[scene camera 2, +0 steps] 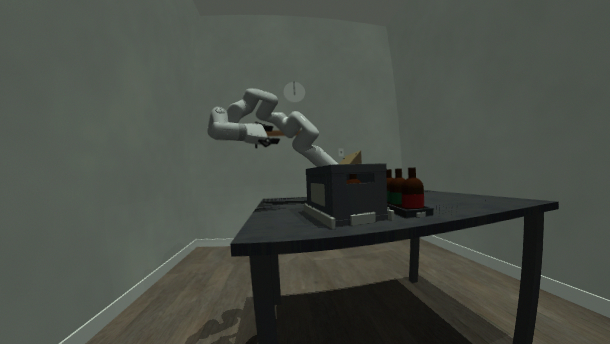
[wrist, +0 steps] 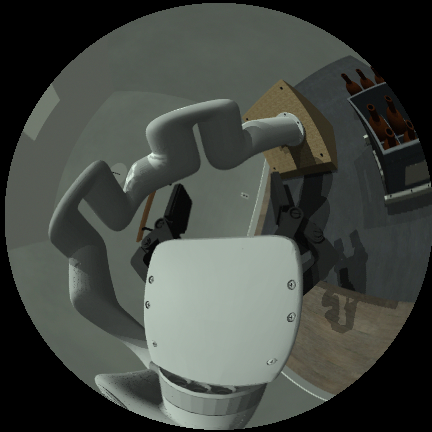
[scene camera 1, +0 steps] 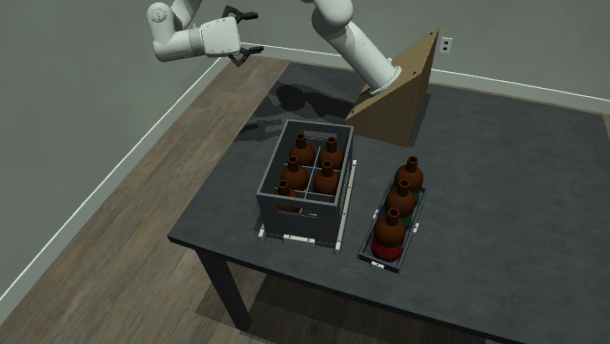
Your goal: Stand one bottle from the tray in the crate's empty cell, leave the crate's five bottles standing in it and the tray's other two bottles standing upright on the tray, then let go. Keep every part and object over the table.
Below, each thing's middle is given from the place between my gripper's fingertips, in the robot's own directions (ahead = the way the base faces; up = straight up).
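Red-label bottle (scene camera 1: pixel 389 233) in my sight: far ahead of my hand, far to the left of it, far below it.
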